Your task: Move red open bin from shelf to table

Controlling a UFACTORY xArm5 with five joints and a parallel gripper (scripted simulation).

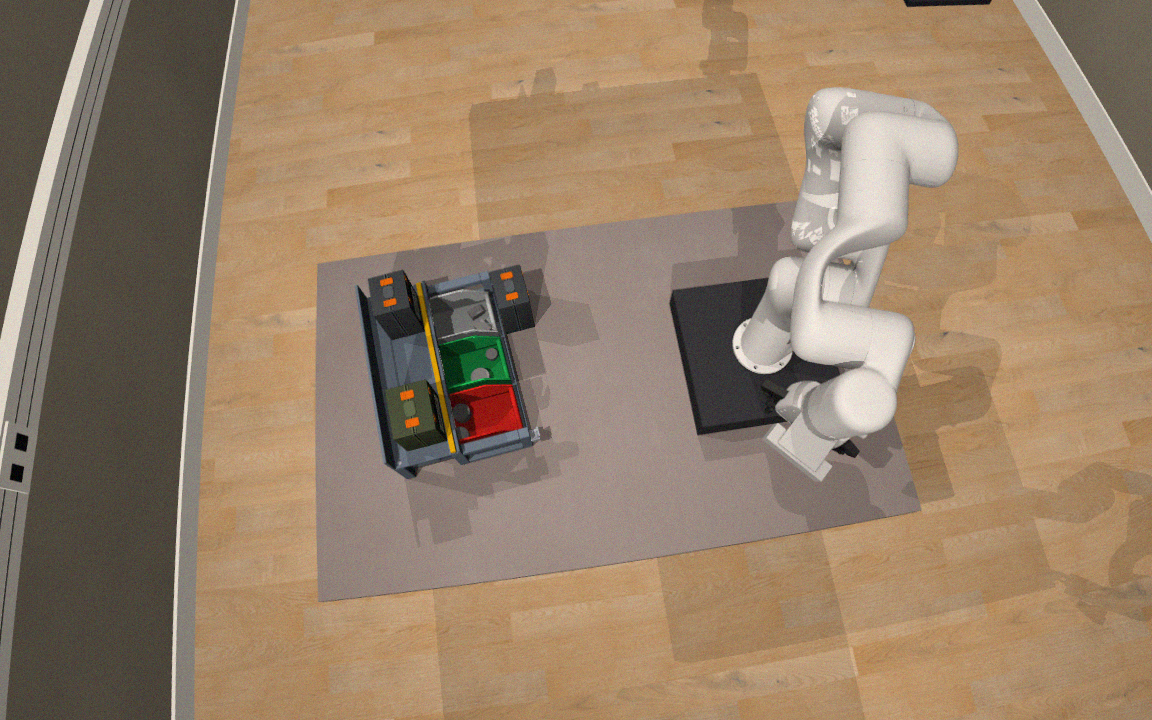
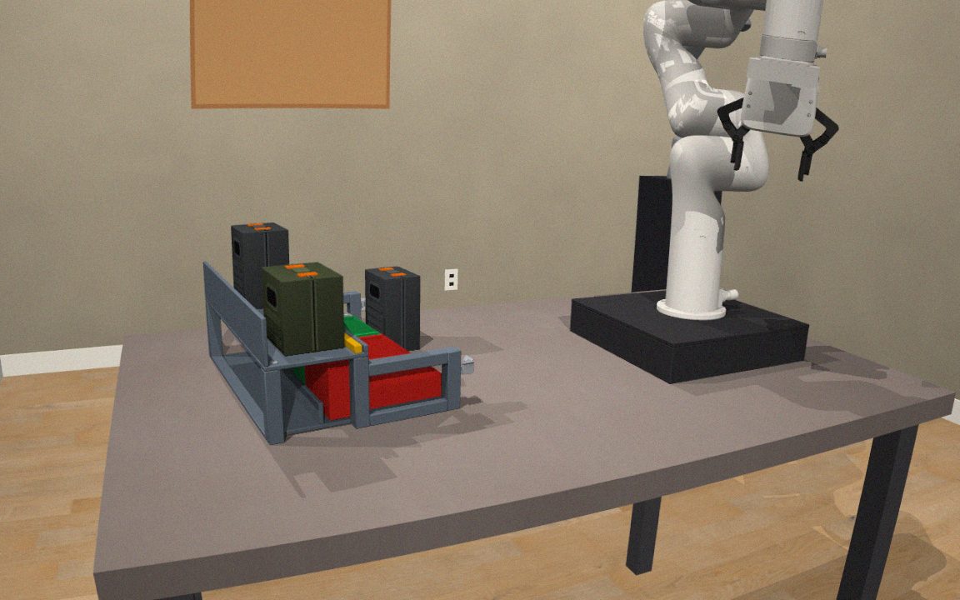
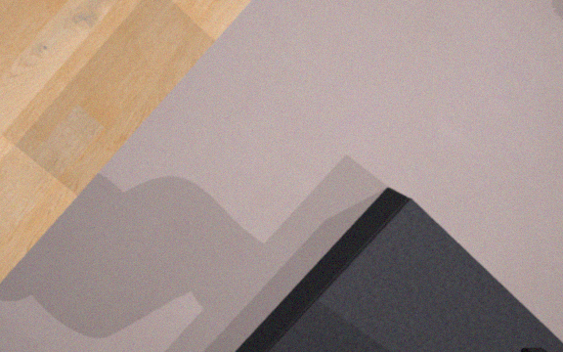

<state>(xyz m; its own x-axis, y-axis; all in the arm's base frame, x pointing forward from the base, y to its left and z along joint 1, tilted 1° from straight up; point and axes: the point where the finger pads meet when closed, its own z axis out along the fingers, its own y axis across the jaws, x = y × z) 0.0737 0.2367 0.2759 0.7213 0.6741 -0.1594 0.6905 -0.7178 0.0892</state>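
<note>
Right now the red open bin is 530 mm ahead of my hand, 160 mm to the right of it and 300 mm below it. The rest, counted from my hand: olive box (630 mm ahead, 150 mm to the right, 190 mm below); green bin (550 mm ahead, 280 mm to the right, 300 mm below); grey disc (570 mm ahead, 140 mm to the right, 320 mm below).
</note>
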